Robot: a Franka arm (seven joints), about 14 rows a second.
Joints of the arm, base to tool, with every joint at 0 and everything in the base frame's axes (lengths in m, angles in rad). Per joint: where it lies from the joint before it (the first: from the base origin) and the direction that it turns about. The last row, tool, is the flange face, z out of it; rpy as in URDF.
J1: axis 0 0 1 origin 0 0 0.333
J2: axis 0 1 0 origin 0 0 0
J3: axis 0 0 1 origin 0 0 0.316
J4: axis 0 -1 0 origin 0.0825 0 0
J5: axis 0 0 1 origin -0.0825 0 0.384
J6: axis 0 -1 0 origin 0 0 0
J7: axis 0 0 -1 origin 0.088 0 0
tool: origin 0 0 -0.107 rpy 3.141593 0 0
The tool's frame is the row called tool.
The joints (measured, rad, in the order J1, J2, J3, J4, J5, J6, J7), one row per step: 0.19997, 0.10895, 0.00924, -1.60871, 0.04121, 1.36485, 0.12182; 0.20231, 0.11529, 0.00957, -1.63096, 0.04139, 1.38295, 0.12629; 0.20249, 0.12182, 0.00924, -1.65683, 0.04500, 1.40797, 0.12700; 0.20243, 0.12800, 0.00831, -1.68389, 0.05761, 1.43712, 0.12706; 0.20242, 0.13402, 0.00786, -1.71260, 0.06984, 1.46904, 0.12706; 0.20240, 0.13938, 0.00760, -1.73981, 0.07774, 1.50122, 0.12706; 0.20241, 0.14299, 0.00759, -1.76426, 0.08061, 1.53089, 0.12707; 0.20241, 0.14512, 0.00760, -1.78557, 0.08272, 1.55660, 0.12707; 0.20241, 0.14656, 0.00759, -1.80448, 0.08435, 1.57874, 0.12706; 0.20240, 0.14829, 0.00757, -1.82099, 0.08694, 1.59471, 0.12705; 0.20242, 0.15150, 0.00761, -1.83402, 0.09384, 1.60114, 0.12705
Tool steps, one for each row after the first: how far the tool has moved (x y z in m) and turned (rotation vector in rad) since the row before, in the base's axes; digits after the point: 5 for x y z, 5 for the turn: 0.00079, 0.00164, -0.01243, -0.00361, 0.01016, -0.00228; 0.00119, 0.00055, -0.01381, 0.00147, 0.00792, -0.00256; 0.00099, 0.00110, -0.01391, 0.01074, 0.00653, -0.00530; 0.00061, 0.00118, -0.01440, 0.01044, 0.00518, -0.00555; 0.00044, 0.00067, -0.01338, 0.00663, 0.00191, -0.00483; 0.00007, 0.00015, -0.01133, 0.00227, -0.00106, -0.00315; -0.00031, 0.00000, -0.00929, 0.00171, -0.00187, -0.00269; -0.00057, -0.00011, -0.00799, 0.00120, -0.00149, -0.00232; -0.00104, -0.00008, -0.00736, 0.00136, 0.00267, -0.00227; -0.00165, 0.00037, -0.00703, 0.00395, 0.01090, -0.00319
